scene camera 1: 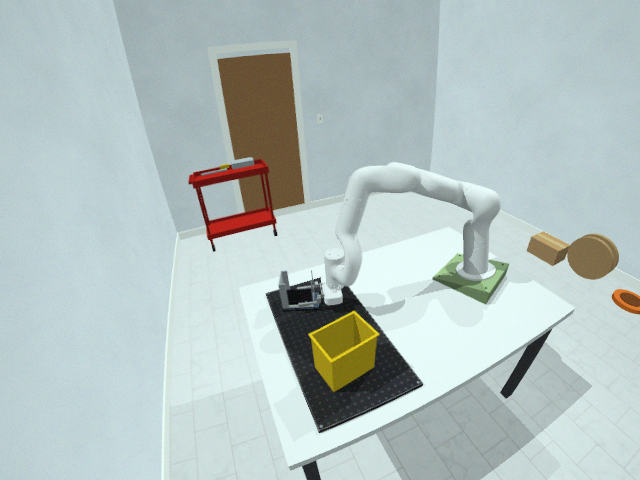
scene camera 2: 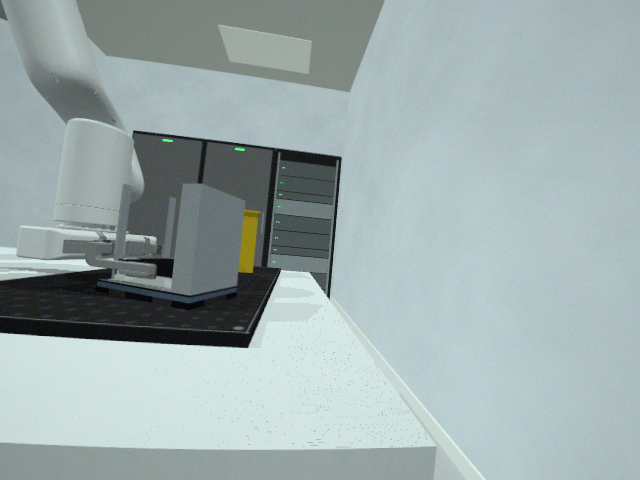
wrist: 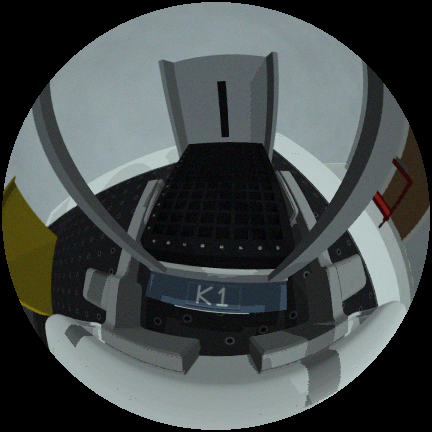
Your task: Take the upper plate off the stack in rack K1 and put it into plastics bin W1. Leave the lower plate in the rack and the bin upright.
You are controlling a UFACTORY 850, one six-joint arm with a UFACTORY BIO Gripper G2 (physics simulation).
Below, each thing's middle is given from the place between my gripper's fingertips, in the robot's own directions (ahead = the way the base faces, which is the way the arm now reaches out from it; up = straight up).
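Yellow plastics bin W1 [scene camera 1: 343,350] is 39 cm to the left of my hand, 2 cm behind it and 5 cm above it. The black plate [wrist: 221,206] is right at my hand.
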